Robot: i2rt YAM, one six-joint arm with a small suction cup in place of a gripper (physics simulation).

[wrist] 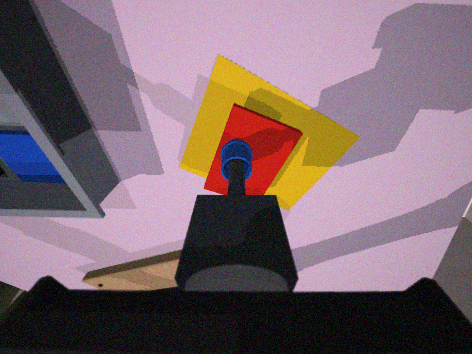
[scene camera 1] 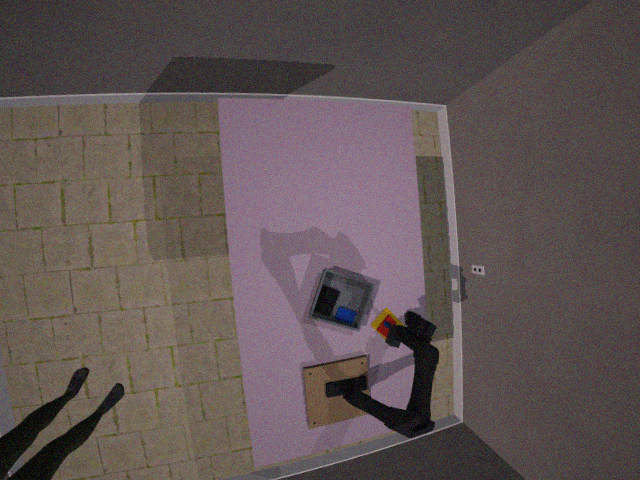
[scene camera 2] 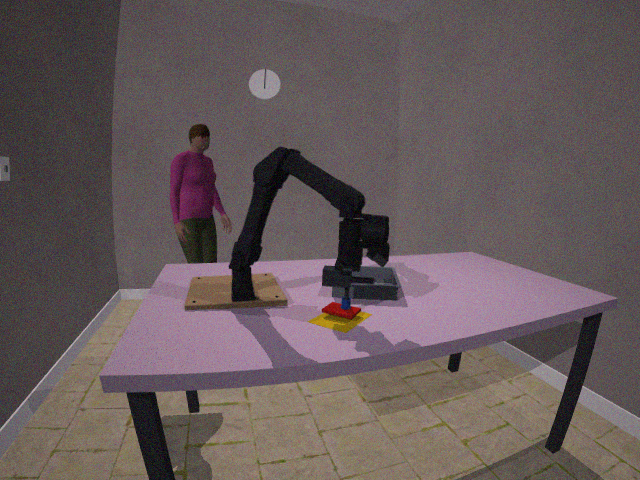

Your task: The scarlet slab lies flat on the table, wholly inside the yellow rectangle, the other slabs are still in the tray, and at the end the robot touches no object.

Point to a yellow rectangle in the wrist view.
324, 142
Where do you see my suction cup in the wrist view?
At 234, 149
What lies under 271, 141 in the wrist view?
A scarlet slab.
